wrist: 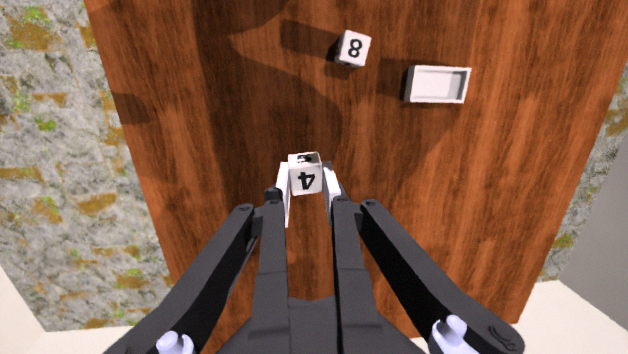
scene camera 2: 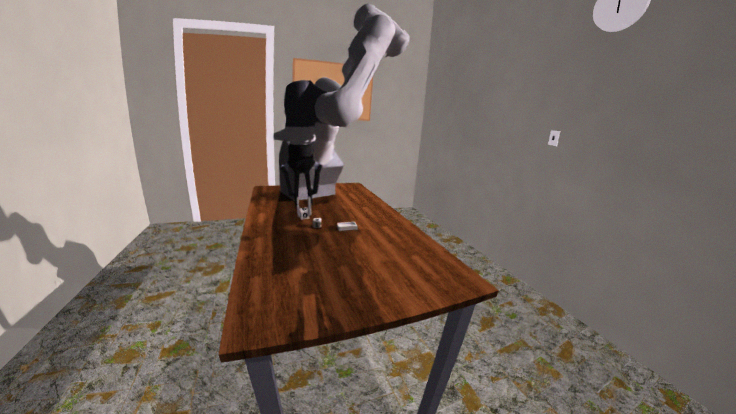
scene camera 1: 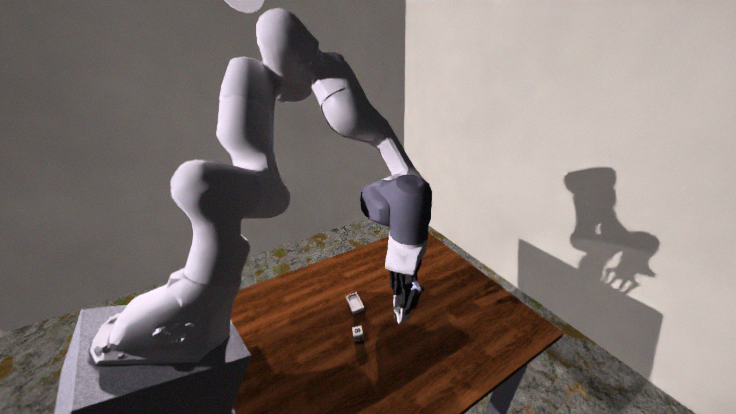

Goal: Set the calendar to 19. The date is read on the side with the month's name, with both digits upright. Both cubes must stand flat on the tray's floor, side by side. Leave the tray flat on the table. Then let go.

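My gripper (scene camera 1: 400, 313) (scene camera 2: 304, 210) (wrist: 306, 174) is shut on a white cube (scene camera 2: 304, 213) (wrist: 306, 182) and holds it above the table, apart from the tray. In the wrist view the held cube shows a 4 that looks upside down, and part of another digit on its far side. The other white cube (scene camera 1: 357, 334) (scene camera 2: 317, 223) (wrist: 354, 48) rests on the table outside the tray, with an 8 on its top face. The white tray (scene camera 1: 360, 311) (scene camera 2: 346, 228) (wrist: 409, 84) lies flat and is empty. No month's name can be read on it.
The brown wooden table (scene camera 1: 463, 360) (scene camera 2: 391, 278) (wrist: 475, 210) bears the tray and the loose cube. The robot's base stands on a grey block (scene camera 1: 169, 388) at one end of the table. Walls stand beyond the table.
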